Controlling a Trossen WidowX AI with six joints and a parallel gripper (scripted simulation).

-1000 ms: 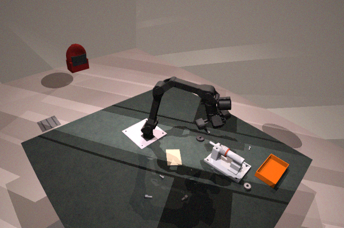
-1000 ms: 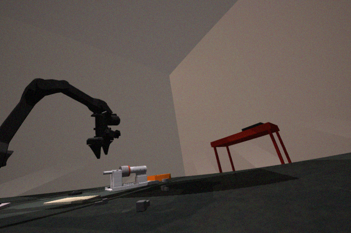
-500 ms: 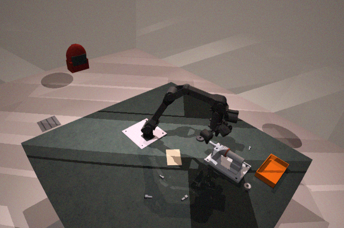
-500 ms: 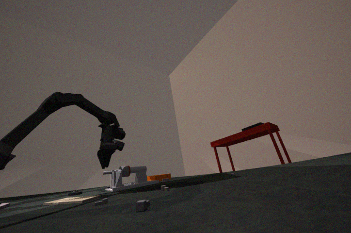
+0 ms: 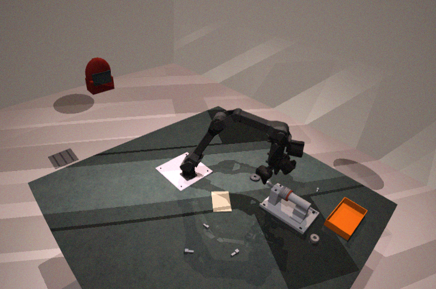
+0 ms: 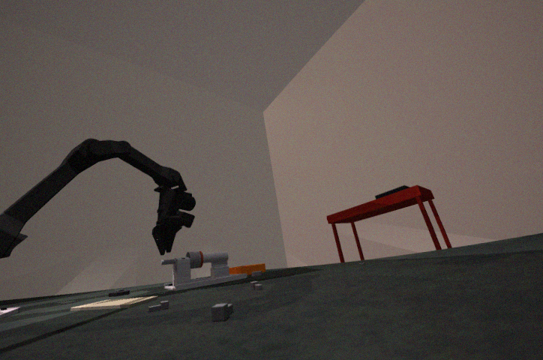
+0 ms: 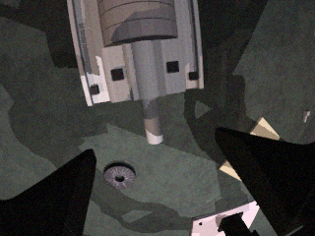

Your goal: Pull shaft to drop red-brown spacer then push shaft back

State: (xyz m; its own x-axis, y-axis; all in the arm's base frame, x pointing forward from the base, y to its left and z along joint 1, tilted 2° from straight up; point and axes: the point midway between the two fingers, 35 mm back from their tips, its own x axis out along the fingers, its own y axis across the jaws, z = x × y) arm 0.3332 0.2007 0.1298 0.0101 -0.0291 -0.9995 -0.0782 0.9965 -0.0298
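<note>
Now: gripper tip 80 mm short of the shaft, 20 mm above it and 10 mm to the right of it. Also, from my gripper tip: orange tray: 340 mm ahead, 160 mm to the left, 100 mm below; cream pad: 190 mm to the right, 110 mm behind, 100 mm below.
</note>
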